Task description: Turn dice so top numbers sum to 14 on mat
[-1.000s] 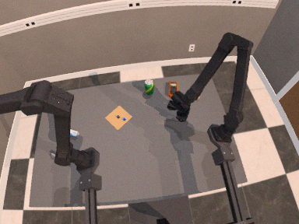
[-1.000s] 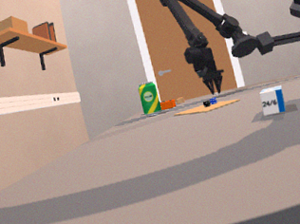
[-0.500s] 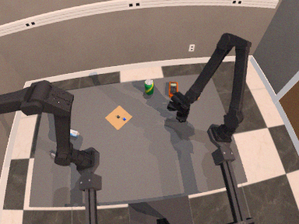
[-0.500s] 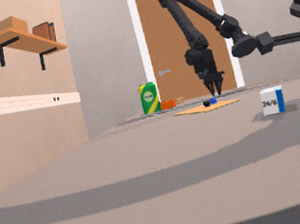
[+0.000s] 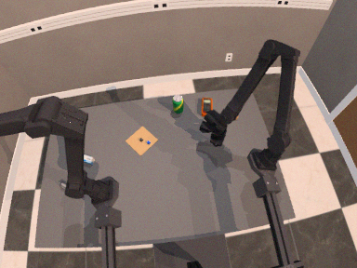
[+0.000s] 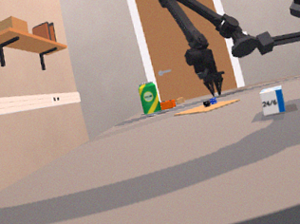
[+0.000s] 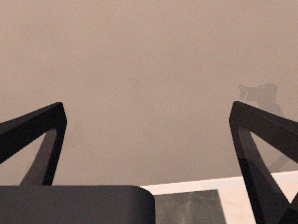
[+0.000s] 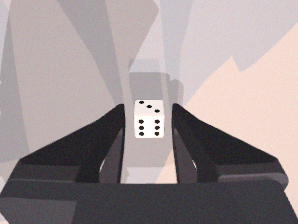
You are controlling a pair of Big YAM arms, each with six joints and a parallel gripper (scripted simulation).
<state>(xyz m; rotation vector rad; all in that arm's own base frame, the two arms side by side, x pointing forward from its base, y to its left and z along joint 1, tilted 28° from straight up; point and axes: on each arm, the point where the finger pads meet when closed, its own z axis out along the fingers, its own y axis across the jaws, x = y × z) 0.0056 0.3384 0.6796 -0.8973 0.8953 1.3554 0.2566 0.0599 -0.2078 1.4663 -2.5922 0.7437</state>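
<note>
Now: right hand 420 mm to the right of the black die and 110 mm short of it. The rest, counted from my right hand: blue die 380 mm to the left, 80 mm ahead; mat 420 mm to the left, 110 mm ahead, 10 mm below.
</note>
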